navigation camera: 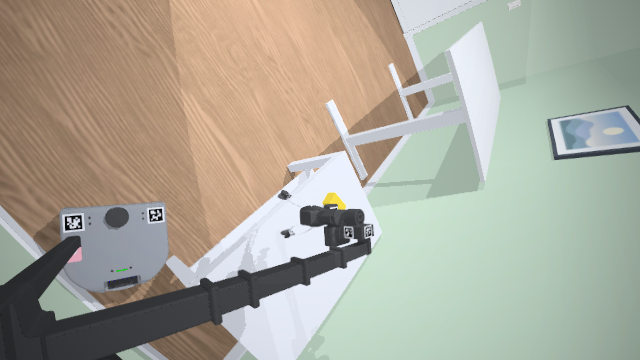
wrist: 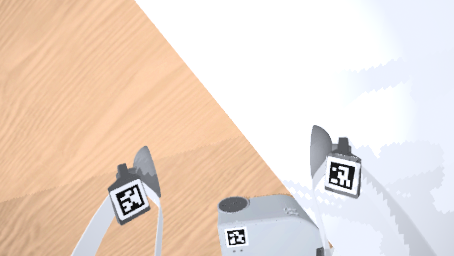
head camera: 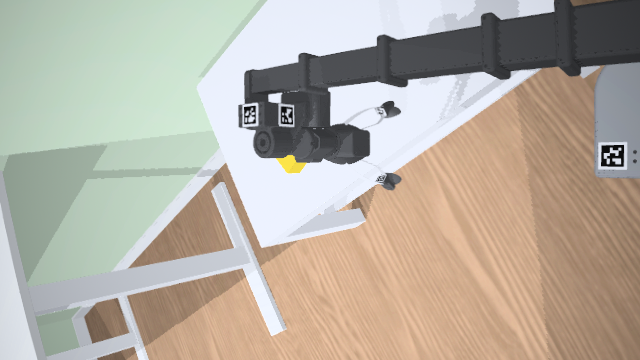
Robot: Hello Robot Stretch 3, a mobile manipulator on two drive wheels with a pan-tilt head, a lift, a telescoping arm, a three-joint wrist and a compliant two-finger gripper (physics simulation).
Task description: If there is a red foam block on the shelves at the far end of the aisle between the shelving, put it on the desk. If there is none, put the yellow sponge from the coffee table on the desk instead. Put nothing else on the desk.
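Seen in the pictures: gripper, fingertip midpoint: (navigation camera: 281, 214) (wrist: 232, 153) (head camera: 395, 145); robot's base at its link origin: (navigation camera: 117, 216).
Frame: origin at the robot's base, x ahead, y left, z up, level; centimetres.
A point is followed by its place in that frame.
A yellow block-like thing (head camera: 291, 166) {x 2.1, y -77.9, z 49.5 cm} (navigation camera: 332, 201) {x -0.2, y -77.2, z 49.5 cm}, likely the yellow sponge, is on or just above a white table top (head camera: 272, 215) {x 15.1, y -89.2, z 45.0 cm} (navigation camera: 345, 180) {x 9.1, y -92.4, z 45.0 cm} (wrist: 300, 65) {x -10.5, y -54.9, z 45.0 cm}. The wrist hides part of it in the head camera view. I cannot tell from these views whether this table is the coffee table or the desk. My gripper (head camera: 391, 145) {x -2.2, y -48.3, z 51.9 cm} (navigation camera: 286, 214) {x -2.2, y -48.3, z 51.9 cm} (wrist: 232, 153) {x -2.2, y -48.3, z 51.9 cm} is open, with its fingers wide apart and nothing between them. It hangs above the table's long edge, pointing away from the yellow thing. No red foam block shows.
A second white table (head camera: 175, 262) {x 38.3, y -149.3, z 37.1 cm} (navigation camera: 475, 100) {x 50.7, y -157.2, z 95.0 cm} with T-shaped legs stands past the near table's end, by the green wall. My base (head camera: 612, 120) {x -8.0, y -13.1, z 16.0 cm} (navigation camera: 115, 250) {x -11.5, y 1.3, z 16.0 cm} (wrist: 270, 225) {x -9.7, y -15.5, z 16.0 cm} is on the wooden floor beside the near table. My extended arm (head camera: 435, 55) {x -10.0, y -23.5, z 87.2 cm} (navigation camera: 275, 280) {x -9.9, y -22.4, z 87.2 cm} crosses over that table. A framed picture (navigation camera: 595, 132) {x 26.8, y -200.6, z 152.1 cm} is on the wall.
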